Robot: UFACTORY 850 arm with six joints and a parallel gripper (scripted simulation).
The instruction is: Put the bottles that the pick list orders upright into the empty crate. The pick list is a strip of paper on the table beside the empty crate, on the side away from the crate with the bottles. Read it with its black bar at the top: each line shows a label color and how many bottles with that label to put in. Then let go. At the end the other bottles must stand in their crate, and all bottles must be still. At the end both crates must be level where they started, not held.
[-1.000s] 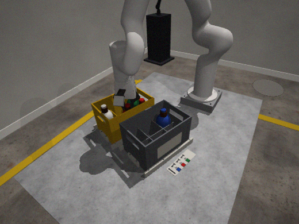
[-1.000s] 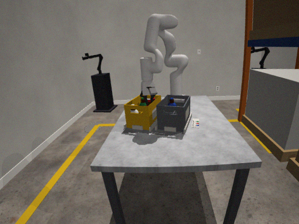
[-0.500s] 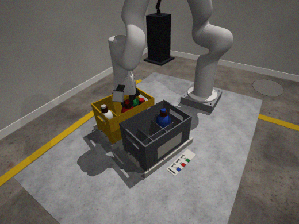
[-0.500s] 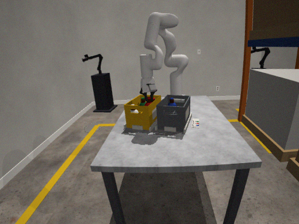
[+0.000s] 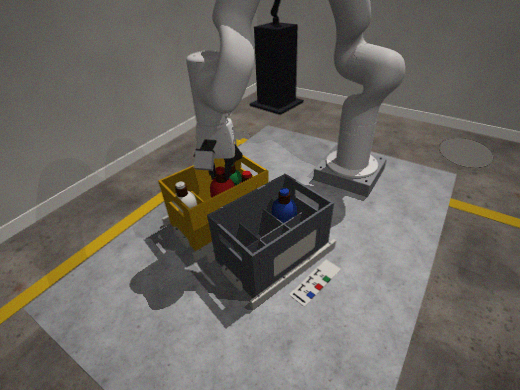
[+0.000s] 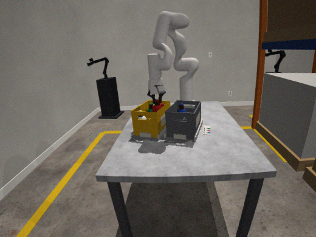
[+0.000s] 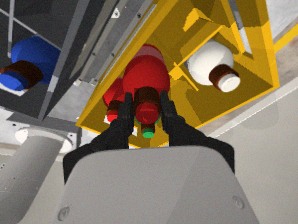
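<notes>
Right now the red bottle is 7 cm below my hand. Also, from my hand: green-label bottle (10 cm behind, 7 cm to the right, 12 cm below); white-label bottle (7 cm ahead, 11 cm to the right, 12 cm below); yellow crate (1 cm behind, 4 cm to the right, 13 cm below).
</notes>
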